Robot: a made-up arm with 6 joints. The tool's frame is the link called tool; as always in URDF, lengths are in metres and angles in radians. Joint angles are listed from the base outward.
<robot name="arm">
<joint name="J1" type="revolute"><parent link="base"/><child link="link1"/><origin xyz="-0.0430 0.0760 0.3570"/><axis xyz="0 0 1"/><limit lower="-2.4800" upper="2.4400"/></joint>
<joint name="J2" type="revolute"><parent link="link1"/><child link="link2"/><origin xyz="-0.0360 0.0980 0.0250"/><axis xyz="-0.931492 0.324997 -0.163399"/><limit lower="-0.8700" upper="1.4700"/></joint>
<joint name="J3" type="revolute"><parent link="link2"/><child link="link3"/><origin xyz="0.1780 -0.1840 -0.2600"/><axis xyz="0 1 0"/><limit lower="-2.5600" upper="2.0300"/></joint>
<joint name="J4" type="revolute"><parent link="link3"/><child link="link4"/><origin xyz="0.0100 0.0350 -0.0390"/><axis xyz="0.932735 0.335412 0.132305"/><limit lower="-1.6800" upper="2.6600"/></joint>
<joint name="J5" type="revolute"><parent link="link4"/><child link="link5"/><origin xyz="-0.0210 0.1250 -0.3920"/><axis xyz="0 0 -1"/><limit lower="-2.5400" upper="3.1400"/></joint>
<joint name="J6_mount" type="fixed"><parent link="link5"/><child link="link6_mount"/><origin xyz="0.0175 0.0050 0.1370"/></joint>
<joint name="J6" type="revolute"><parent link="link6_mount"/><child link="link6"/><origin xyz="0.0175 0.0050 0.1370"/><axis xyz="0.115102 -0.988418 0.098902"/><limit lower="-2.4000" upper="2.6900"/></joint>
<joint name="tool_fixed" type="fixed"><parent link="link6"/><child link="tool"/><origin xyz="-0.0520 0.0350 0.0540" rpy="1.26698 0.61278 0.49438"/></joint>
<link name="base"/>
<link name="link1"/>
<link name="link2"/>
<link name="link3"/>
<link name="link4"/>
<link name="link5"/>
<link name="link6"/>
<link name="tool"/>
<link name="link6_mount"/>
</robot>
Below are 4 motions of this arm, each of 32 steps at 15 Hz.
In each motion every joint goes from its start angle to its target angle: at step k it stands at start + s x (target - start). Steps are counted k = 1, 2, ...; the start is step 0. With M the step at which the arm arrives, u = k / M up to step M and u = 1 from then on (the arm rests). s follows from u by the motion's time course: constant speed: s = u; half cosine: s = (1 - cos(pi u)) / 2; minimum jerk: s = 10 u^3 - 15 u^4 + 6 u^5.
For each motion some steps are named. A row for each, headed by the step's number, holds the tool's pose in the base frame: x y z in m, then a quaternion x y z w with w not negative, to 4 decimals.
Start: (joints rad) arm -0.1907 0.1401 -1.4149 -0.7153 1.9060 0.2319
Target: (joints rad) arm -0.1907 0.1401 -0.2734 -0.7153 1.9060 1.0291
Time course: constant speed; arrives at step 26
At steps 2, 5, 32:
2: 0.2651 -0.0133 0.1506 0.4496 -0.8554 -0.1367 0.2176
5: 0.2721 -0.0192 0.1247 0.3948 -0.8596 -0.1901 0.2627
32: 0.1985 -0.0518 -0.0670 -0.0618 -0.7153 -0.3698 0.5897

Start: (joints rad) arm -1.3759 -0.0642 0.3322 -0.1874 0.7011 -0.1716
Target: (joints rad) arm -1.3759 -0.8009 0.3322 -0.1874 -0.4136 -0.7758
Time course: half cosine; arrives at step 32
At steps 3, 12, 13, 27, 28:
3: 0.1126 -0.0287 0.0045 0.6114 -0.0767 -0.7246 0.3086
12: 0.1962 -0.0335 0.0373 0.7356 0.0341 -0.5758 0.3552
13: 0.2091 -0.0338 0.0440 0.7494 0.0530 -0.5504 0.3643
27: 0.3510 -0.0215 0.1627 0.7692 0.2876 -0.2402 0.5176
28: 0.3550 -0.0204 0.1680 0.7649 0.2949 -0.2306 0.5243

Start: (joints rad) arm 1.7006 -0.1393 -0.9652 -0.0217 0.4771 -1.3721
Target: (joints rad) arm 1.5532 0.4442 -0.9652 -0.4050 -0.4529 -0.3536
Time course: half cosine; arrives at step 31
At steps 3, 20, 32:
3: -0.2020 0.3434 0.1444 0.1532 0.8007 0.3441 0.4659
20: -0.0587 0.3064 0.0454 0.0406 0.3040 0.6221 0.7204
32: 0.0394 0.2800 0.0274 -0.1086 0.1291 0.6901 0.7038

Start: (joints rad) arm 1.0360 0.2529 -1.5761 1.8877 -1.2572 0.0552
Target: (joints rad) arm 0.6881 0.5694 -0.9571 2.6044 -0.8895 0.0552
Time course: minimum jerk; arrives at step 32
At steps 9, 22, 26, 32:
9: 0.0748 -0.0065 0.1426 0.0747 -0.2497 -0.8916 0.3702
22: 0.1097 -0.0853 0.2886 -0.2859 -0.5097 -0.7352 0.3435
26: 0.1181 -0.0945 0.3131 -0.3596 -0.5312 -0.6899 0.3354
32: 0.1214 -0.0978 0.3216 -0.3867 -0.5366 -0.6722 0.3326

